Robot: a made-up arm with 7 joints.
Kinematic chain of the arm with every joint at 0, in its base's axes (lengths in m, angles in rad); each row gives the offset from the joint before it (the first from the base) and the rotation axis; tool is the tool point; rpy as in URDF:
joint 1: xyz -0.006 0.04 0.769 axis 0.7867 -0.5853 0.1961
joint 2: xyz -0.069 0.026 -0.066 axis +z
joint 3: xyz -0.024 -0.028 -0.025 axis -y
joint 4: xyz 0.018 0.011 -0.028 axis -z
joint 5: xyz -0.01 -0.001 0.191 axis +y
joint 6: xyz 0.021 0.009 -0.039 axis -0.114 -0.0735 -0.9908
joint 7: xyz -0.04 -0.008 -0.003 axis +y
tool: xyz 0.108 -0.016 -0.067 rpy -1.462 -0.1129 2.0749
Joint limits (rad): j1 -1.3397..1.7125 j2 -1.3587..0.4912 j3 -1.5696..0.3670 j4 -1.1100..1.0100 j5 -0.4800..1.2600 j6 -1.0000..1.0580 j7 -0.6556..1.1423
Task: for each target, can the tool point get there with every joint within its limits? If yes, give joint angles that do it. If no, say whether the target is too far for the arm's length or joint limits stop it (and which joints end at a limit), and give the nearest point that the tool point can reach.
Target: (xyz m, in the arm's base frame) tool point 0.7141 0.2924 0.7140
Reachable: no: too far | nearest point 0.1771 0.1814 0.7320 | short by 0.549 m
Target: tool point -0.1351 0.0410 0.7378
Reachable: yes | joints -0.7540 -1.1507 -0.4210 -0.0229 0.5433 0.0456 0.1418
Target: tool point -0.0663 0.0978 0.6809
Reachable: yes | joints 0.7014 -1.0224 -0.6603 0.7644 0.6437 -0.0648 0.0184
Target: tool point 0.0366 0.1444 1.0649
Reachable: no: joint limits stop it (at a limit: joint 1, joint 5, joint 7) | nearest point -0.0230 0.0981 0.9658 | short by 0.125 m
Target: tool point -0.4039 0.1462 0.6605
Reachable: no: joint limits stop it (at a limit: joint 3, joint 5, joint 7) | nearest point -0.2932 0.1182 0.6908 | short by 0.118 m
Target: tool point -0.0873 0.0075 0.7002
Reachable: yes | joints -0.4044 0.3059 -1.3805 0.4771 0.5023 0.1376 0.1222
